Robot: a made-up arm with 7 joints.
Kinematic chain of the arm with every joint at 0, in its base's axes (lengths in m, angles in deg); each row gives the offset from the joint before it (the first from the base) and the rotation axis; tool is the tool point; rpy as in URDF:
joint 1: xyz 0 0 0.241 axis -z
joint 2: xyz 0 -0.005 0.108 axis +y
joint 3: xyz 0 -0.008 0.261 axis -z
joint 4: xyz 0 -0.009 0.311 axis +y
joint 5: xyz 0 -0.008 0.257 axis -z
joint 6: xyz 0 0 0.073 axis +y
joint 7: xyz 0 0 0.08 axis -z
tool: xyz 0 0 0 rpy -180 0 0
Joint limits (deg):
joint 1: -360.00..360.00
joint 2: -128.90..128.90
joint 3: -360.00..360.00
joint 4: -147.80..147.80
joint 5: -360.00..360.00
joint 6: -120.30..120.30
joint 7: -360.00..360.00
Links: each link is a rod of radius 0.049 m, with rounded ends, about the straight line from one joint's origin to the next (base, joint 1, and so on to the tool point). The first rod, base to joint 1, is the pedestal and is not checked.
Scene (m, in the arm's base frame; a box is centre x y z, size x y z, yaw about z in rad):
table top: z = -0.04
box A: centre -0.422 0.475 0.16 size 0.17 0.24 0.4 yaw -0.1
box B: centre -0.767 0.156 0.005 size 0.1 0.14 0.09 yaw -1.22
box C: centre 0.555 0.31 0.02 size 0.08 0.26 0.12 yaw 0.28
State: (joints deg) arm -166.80 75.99 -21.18 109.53 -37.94 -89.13 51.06
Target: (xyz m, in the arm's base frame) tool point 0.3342 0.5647 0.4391
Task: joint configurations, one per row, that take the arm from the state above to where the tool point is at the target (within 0.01 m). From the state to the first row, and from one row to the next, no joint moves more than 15 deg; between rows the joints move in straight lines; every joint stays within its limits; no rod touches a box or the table.
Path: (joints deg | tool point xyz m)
1: -160.95 63.21 -12.27 99.60 -42.42 -89.02 51.49 | -0.6282 0.2283 0.3011
2: -155.10 50.43 -3.36 89.67 -46.90 -88.92 51.93 | -0.6041 0.3563 0.4911
3: -149.25 37.65 5.55 79.74 -51.38 -88.81 52.36 | -0.5040 0.4428 0.6992
4: -143.41 24.87 14.46 69.80 -55.86 -88.71 52.80 | -0.3398 0.4608 0.8984
5: -130.48 30.94 16.40 76.20 -53.57 -88.41 52.45 | -0.2502 0.5687 0.8054
6: -117.56 37.01 18.34 82.59 -51.29 -88.12 52.10 | -0.1207 0.6422 0.7099
7: -104.64 43.08 20.28 88.99 -49.00 -87.82 51.75 | 0.0328 0.6684 0.6149
8: -91.72 49.15 22.22 95.38 -46.71 -87.53 51.41 | 0.1909 0.6418 0.5238
9: -78.79 55.22 24.16 101.77 -44.43 -87.24 51.06 | 0.3342 0.5647 0.4392

